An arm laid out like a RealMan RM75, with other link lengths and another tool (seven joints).
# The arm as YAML. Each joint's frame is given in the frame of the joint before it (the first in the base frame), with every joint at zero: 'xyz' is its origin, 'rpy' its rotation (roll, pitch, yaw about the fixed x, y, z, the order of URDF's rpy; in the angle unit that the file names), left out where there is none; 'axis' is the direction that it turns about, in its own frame. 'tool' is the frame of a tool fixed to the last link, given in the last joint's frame.
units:
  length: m
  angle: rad
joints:
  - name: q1
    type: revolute
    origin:
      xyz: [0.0, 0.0, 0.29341]
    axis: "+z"
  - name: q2
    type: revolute
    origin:
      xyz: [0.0, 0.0, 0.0]
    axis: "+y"
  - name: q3
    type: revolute
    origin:
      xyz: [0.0, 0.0, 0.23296]
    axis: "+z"
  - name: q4
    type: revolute
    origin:
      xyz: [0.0, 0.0, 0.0]
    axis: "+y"
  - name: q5
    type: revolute
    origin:
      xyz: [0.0, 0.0, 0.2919]
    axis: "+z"
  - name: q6
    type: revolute
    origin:
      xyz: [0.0, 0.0, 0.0]
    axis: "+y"
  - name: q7
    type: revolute
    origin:
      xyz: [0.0, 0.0, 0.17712]
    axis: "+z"
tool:
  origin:
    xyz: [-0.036, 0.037, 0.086]
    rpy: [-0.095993, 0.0, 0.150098]
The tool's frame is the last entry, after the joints.
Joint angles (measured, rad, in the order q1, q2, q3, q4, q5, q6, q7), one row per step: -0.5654 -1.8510 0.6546 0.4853 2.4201 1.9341 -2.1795; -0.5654 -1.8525 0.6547 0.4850 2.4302 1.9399 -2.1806; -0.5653 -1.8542 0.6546 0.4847 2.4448 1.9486 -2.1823; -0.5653 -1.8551 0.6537 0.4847 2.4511 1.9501 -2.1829; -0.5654 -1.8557 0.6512 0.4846 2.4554 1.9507 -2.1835; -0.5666 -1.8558 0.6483 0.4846 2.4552 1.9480 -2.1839; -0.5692 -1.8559 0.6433 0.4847 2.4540 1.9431 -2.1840; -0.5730 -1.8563 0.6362 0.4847 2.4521 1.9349 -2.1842; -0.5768 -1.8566 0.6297 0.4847 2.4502 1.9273 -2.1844; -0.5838 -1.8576 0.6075 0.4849 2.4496 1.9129 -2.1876; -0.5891 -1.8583 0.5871 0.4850 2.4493 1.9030 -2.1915; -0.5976 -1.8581 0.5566 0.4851 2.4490 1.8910 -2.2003; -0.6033 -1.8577 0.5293 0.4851 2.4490 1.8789 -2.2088; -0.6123 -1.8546 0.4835 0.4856 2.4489 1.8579 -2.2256; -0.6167 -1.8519 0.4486 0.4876 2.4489 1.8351 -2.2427; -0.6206 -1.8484 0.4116 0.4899 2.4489 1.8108 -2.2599; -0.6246 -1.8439 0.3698 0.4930 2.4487 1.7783 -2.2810; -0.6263 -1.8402 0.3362 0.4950 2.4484 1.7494 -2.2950; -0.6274 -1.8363 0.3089 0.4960 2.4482 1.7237 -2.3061
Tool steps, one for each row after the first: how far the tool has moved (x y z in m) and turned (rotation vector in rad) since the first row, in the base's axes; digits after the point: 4 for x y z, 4 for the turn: -0.0005 -0.0029 -0.0001 -0.0123 0.0026 0.0018; -0.0012 -0.0069 0.0001 -0.0298 0.0065 0.0047; -0.0018 -0.0081 0.0000 -0.0349 0.0091 0.0061; -0.0020 -0.0086 -0.0001 -0.0367 0.0102 0.0078; -0.0019 -0.0073 -0.0003 -0.0323 0.0102 0.0080; -0.0014 -0.0047 -0.0006 -0.0238 0.0099 0.0070; -0.0007 -0.0009 -0.0013 -0.0108 0.0098 0.0059; 0.0000 0.0029 -0.0019 0.0012 0.0096 0.0046; 0.0018 0.0108 -0.0025 0.0292 0.0064 0.0083; 0.0035 0.0172 -0.0025 0.0519 0.0015 0.0138; 0.0066 0.0266 -0.0014 0.0835 -0.0066 0.0243; 0.0085 0.0346 -0.0003 0.1123 -0.0129 0.0368; 0.0111 0.0487 0.0032 0.1621 -0.0217 0.0611; 0.0112 0.0605 0.0062 0.2050 -0.0234 0.0871; 0.0107 0.0729 0.0103 0.2511 -0.0255 0.1153; 0.0089 0.0880 0.0158 0.3072 -0.0254 0.1508; 0.0063 0.1000 0.0207 0.3547 -0.0247 0.1796; 0.0034 0.1101 0.0253 0.3950 -0.0230 0.2042
